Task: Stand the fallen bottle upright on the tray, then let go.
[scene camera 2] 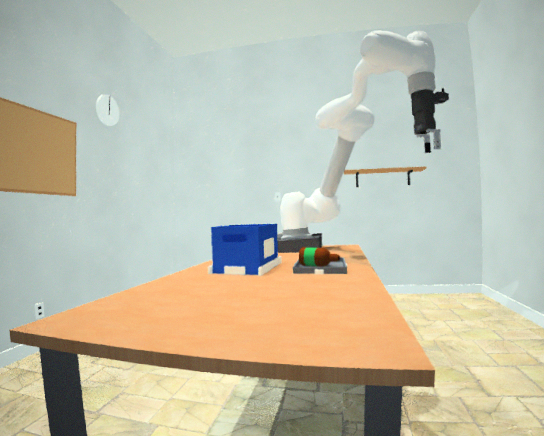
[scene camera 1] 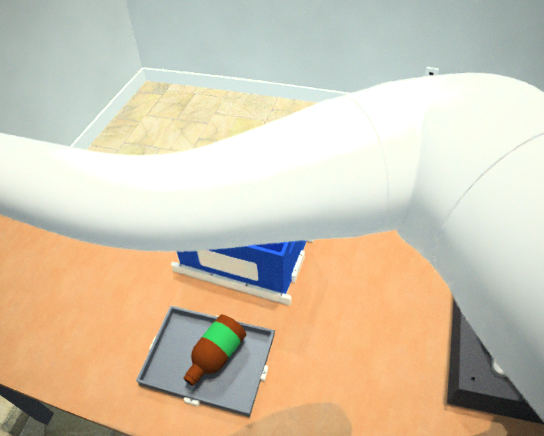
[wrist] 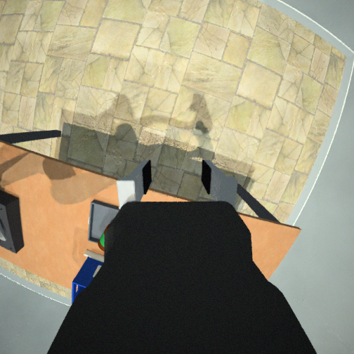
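Where they show: gripper, between the fingertips: (scene camera 2: 432, 150); arm's base, origin of its link: (scene camera 2: 296, 237).
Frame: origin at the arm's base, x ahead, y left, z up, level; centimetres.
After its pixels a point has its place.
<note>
A brown bottle with a green band (scene camera 1: 218, 345) {x 64.2, y 4.6, z -0.2 cm} (scene camera 2: 314, 256) {x 68.9, y 2.3, z -2.8 cm} lies on its side on the grey tray (scene camera 1: 162, 367) {x 77.1, y 7.7, z -7.1 cm} (scene camera 2: 320, 269) {x 79.7, y 3.0, z -6.1 cm} (wrist: 93, 222). In scene camera 1 its neck points to the lower left; in scene camera 2 it points right. In the wrist view a sliver of the bottle (wrist: 102, 240) shows beside the gripper body, which hides the rest. My gripper (scene camera 2: 432, 145) {x 86.9, y 41.9, z 34.0 cm} (wrist: 176, 170) is open and empty, pointing down. It is high above the table's level and out past its long edge, well away from the bottle. It does not show in scene camera 1.
A blue divided crate (scene camera 1: 272, 270) {x 54.3, y -12.5, z 3.2 cm} (scene camera 2: 235, 252) {x 76.0, y -27.4, z 0.4 cm} (wrist: 84, 277) stands beside the tray, with white strips around its base. The white arm (scene camera 1: 225, 195) {x 51.8, y 25.7, z 66.2 cm} (scene camera 2: 337, 162) {x 18.1, y 23.0, z 42.1 cm} spans above the table (scene camera 1: 360, 310) {x 33.8, y -9.8, z -7.7 cm} (scene camera 2: 240, 315) {x 123.9, y -20.6, z -7.7 cm} and hides part of the crate in scene camera 1. A wall shelf (scene camera 2: 385, 170) is behind the arm.
</note>
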